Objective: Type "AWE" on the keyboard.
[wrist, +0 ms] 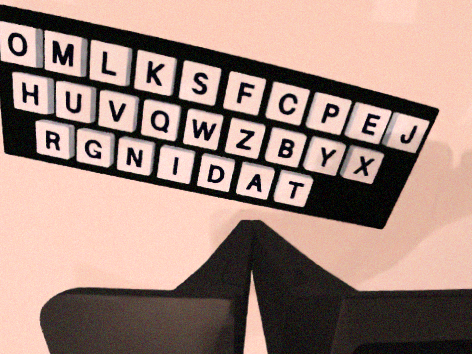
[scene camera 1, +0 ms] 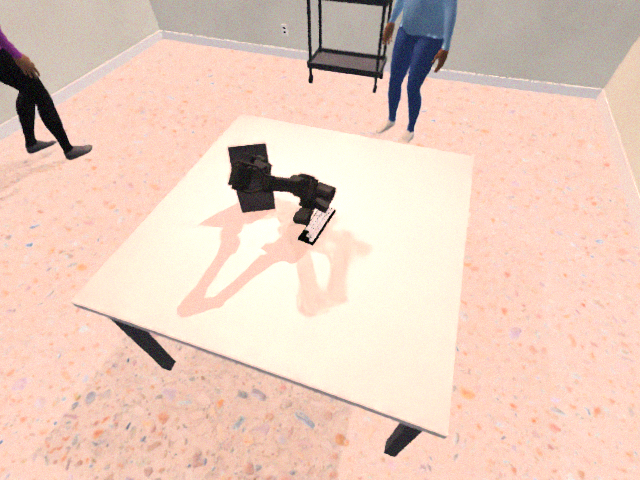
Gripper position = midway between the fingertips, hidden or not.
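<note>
There is an e key (wrist: 367, 123) that I can see, and a w key (wrist: 203, 128) as well. I also see my gripper (wrist: 250, 229).
</note>
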